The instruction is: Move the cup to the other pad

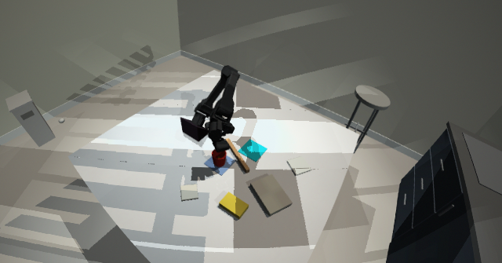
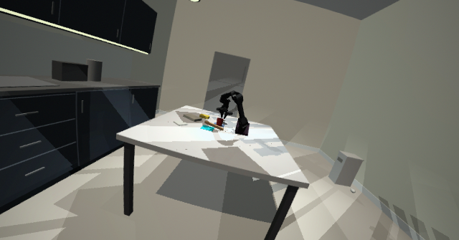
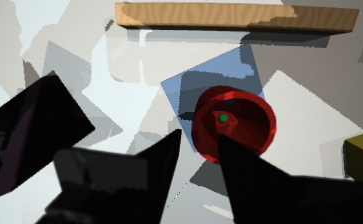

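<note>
Now: gripper tip 5 cm above the red cup, 3 cm short of it and 2 cm to the left of it. Also, from my gripper tip: green marble 7 cm below, 3 cm ahead, 2 cm to the right; blue pad 10 cm below, 3 cm ahead, 1 cm to the right; wooden bar 8 cm to the left, 8 cm below, 7 cm ahead.
</note>
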